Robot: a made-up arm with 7 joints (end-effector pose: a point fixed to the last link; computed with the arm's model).
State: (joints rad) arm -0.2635 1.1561 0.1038 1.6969 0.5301 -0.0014 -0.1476
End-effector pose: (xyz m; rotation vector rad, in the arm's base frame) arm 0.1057 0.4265 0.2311 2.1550 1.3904 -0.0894
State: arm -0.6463 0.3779 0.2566 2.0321 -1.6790 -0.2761 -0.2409
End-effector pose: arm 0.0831 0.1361 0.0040 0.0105 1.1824 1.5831
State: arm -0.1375 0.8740 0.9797 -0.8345 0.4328 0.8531 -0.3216
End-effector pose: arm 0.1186 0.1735 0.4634 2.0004 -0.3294 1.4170
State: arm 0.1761 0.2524 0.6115 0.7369 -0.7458 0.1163 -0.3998
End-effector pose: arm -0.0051 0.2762 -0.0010 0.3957 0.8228 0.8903
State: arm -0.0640 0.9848 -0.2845 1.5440 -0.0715 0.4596 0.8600
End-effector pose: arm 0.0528 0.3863 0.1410 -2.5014 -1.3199 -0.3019
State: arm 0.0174 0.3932 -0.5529 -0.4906 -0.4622 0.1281 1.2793
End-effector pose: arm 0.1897 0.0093 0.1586 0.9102 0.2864 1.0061
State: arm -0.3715 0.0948 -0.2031 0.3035 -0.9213 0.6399 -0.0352
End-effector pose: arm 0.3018 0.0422 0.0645 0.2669 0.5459 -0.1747
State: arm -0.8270 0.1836 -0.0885 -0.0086 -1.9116 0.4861 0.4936
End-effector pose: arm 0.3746 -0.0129 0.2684 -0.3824 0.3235 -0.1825
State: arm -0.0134 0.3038 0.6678 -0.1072 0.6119 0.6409 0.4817
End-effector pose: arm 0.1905 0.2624 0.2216 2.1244 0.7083 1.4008
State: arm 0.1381 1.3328 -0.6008 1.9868 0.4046 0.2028 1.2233
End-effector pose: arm -0.0156 0.4185 0.3090 -1.9977 -0.2227 0.5590
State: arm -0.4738 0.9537 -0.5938 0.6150 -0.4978 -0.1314 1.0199
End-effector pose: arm 0.2781 0.2332 0.1393 1.8023 -0.0168 1.2273
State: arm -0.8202 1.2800 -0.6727 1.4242 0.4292 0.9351 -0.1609
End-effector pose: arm 0.2727 0.3896 0.3132 -2.4318 -1.8681 -0.3373
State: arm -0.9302 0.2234 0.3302 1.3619 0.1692 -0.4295 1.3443
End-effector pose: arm 0.3420 0.1185 0.1138 1.2994 0.4369 1.8048
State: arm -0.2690 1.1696 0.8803 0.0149 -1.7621 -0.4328 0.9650
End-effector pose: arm 0.2282 0.3098 0.4019 -0.5721 -0.2464 1.7820
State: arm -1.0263 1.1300 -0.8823 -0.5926 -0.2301 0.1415 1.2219
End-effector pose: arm 0.2628 0.0065 0.3352 1.0012 -1.2458 1.0710
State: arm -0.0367 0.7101 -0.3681 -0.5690 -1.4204 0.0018 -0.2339
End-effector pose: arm 0.2345 0.0743 0.1397 -0.1165 -0.1778 -0.1628
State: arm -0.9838 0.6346 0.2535 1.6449 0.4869 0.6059 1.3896
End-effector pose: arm 0.3268 0.2489 0.1532 -2.6140 -1.0092 -1.2396
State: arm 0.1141 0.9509 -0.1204 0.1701 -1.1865 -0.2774 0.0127
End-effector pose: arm 0.1767 0.2824 0.1047 0.7827 0.1141 0.6569
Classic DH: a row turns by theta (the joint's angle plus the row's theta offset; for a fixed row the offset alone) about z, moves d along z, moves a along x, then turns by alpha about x. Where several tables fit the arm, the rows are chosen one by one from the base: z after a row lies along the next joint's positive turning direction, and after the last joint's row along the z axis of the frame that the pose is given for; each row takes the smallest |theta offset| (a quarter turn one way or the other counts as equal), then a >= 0, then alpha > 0; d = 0 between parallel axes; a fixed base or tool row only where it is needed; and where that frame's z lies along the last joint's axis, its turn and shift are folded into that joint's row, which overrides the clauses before.
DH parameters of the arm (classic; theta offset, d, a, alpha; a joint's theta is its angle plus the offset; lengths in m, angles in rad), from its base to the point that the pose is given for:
base (fixed): -0.071 0.3459 0.027 -1.3004
joint 1: -1.3111 0.0483 -0.0228 -1.5708
joint 2: 1.2915 0.0176 -0.0152 1.5708
joint 3: 1.5708 -0.1822 0.0324 -1.5708
joint 4: 1.5708 -0.0145 0.0055 1.5708
joint 5: 0 0.2053 0.0162 -1.5708
joint 6: -1.5708 0.0405 0.0177 1.5708
joint 7: 0.0088 0.0348 -0.02 0.884
tool (fixed): 0.6123 -0.0284 0 0

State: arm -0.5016 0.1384 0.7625 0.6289 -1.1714 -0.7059 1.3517
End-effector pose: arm 0.2676 0.1828 0.0796 -0.6896 1.4340 2.3287
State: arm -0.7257 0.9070 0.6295 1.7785 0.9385 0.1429 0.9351
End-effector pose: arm 0.2171 0.3412 0.1682 2.5658 0.9468 0.9724
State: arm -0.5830 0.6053 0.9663 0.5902 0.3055 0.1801 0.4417
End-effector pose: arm 0.2244 0.3518 0.2602 1.3867 0.4936 1.7552
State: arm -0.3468 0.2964 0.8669 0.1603 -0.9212 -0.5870 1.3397
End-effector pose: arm 0.2285 0.2705 0.1688 -0.5579 0.6460 2.5368
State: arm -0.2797 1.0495 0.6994 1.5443 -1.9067 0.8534 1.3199
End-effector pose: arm 0.0983 0.3890 0.1403 -0.4247 2.1959 1.2580
